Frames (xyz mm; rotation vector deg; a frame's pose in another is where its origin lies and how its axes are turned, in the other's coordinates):
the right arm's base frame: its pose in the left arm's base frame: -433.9 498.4 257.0 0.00 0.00 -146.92
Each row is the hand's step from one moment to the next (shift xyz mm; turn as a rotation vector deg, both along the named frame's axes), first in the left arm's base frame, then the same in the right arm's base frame.
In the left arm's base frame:
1: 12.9 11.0 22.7 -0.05 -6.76 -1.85
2: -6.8 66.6 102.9 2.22 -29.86 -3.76
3: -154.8 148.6 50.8 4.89 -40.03 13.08
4: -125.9 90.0 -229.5 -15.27 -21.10 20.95
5: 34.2 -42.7 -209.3 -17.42 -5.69 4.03
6: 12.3 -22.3 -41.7 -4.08 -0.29 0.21
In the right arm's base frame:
1: -16.8 -2.2 22.7 3.73 5.64 -1.85
2: -30.7 -59.5 102.9 14.44 26.23 -3.76
3: 48.6 -209.0 50.8 17.75 36.21 13.08
4: 56.4 -144.1 -229.5 24.31 9.35 20.95
5: -5.4 54.4 -209.3 17.70 -4.74 4.03
6: 1.9 25.4 -41.7 3.58 -1.98 0.21

